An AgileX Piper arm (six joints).
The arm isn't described. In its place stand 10 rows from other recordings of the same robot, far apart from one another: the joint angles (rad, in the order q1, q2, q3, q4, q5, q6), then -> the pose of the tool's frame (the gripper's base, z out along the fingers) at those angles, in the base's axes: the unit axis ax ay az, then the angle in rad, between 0 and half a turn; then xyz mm.
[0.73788 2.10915 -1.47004 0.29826 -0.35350 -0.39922] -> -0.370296 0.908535 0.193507 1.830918 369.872 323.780 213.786
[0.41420 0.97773 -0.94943 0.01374 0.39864 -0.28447] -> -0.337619 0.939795 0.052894 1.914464 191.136 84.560 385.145
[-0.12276 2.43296 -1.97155 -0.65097 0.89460 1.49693] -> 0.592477 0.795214 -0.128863 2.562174 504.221 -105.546 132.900
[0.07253 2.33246 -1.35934 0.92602 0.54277 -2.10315] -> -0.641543 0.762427 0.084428 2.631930 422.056 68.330 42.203
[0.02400 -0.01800 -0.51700 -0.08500 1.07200 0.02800] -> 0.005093 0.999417 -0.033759 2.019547 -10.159 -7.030 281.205
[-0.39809 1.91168 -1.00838 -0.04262 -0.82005 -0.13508] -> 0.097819 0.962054 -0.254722 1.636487 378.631 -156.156 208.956
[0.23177 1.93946 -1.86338 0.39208 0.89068 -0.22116] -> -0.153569 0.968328 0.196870 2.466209 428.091 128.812 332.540
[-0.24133 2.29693 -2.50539 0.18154 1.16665 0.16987] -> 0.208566 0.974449 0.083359 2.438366 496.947 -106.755 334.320
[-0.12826 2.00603 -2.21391 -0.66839 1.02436 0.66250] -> 0.330933 0.913010 -0.238529 2.189950 440.727 -105.421 412.120
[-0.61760 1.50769 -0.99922 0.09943 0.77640 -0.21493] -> 0.228048 0.972898 -0.038265 2.767555 241.601 -163.843 240.350
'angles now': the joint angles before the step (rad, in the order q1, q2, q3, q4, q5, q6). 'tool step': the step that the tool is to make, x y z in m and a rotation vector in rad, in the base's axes. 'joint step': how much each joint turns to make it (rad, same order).
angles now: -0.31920, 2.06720, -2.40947, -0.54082, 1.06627, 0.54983
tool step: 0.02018, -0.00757, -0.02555, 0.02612, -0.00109, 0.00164
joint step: -0.00510, 0.06901, -0.01550, 0.01032, -0.03794, 0.03089
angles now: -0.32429, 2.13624, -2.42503, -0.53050, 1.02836, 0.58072
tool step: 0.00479, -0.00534, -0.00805, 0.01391, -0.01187, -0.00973
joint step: -0.00876, 0.01999, -0.00173, 0.00405, -0.01806, 0.02189
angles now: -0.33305, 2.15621, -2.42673, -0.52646, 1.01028, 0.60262
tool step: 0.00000, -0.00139, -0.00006, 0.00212, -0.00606, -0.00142
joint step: -0.00336, 0.00131, -0.00130, 0.00305, -0.00458, 0.00256
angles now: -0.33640, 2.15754, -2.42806, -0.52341, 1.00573, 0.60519
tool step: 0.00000, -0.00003, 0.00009, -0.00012, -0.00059, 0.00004
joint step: -0.00008, 0.00005, -0.00032, 0.00006, -0.00033, 0.00010
